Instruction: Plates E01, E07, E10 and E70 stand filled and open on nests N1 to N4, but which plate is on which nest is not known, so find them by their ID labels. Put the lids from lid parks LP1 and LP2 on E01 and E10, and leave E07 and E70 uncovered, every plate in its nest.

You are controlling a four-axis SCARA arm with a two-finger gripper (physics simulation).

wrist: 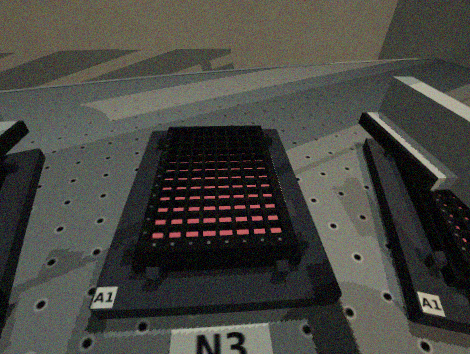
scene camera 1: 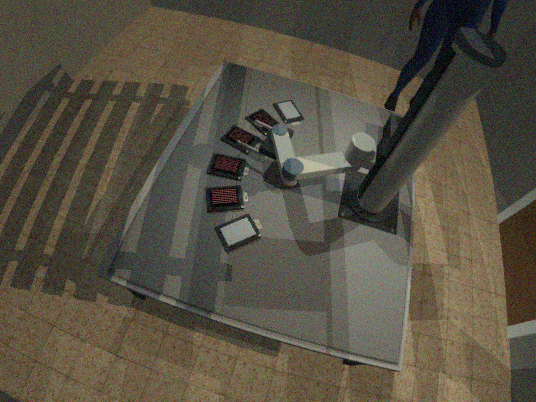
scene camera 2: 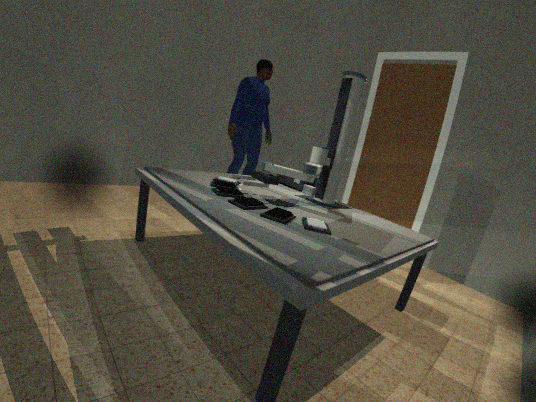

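Where they show: gripper, between the fingertips: (wrist: 199,101) (scene camera 1: 246,131) (scene camera 2: 237,179); arm's base, origin of its link: (scene camera 1: 369,201) (scene camera 2: 323,203).
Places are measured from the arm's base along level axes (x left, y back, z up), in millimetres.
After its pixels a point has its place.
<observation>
My gripper (scene camera 1: 258,134) (wrist: 199,101) @(x -106, y -680, z 102 mm) is open and empty, its fingers spread on either side above the N3 plate. In the wrist view the N3 plate (wrist: 215,200) @(x -112, y -685, z 38 mm) is uncovered, with red wells, upright in its nest (wrist: 220,292) @(x -102, y -638, z 25 mm); its near face is dark and shows no readable ID label. The N4 plate (wrist: 457,220) @(x -242, y -629, z 38 mm) is partly behind the right finger, its ID not visible. In scene camera 1 the N1 plate (scene camera 1: 225,196) @(x 238, y -660, z 34 mm) and N2 plate (scene camera 1: 227,164) @(x 70, y -712, z 35 mm) stand uncovered. Pale lids (scene camera 1: 237,231) @(x 379, y -556, z 31 mm) (scene camera 1: 288,111) @(x -405, y -528, z 31 mm) lie on the parks at both ends of the arc.
The arm's column (scene camera 1: 420,130) @(x 66, y -35, z 565 mm) (scene camera 2: 350,135) @(x 75, y 2, z 492 mm) rises at one side of the table (scene camera 1: 300,290) @(x 537, y -238, z 13 mm) (scene camera 2: 350,250) @(x 619, y -631, z 13 mm). A person in blue (scene camera 1: 452,25) (scene camera 2: 251,110) stands beyond the table. Part of the N2 nest (wrist: 17,200) @(x 14, y -736, z 25 mm) shows at the left of the wrist view, beside the left finger.
</observation>
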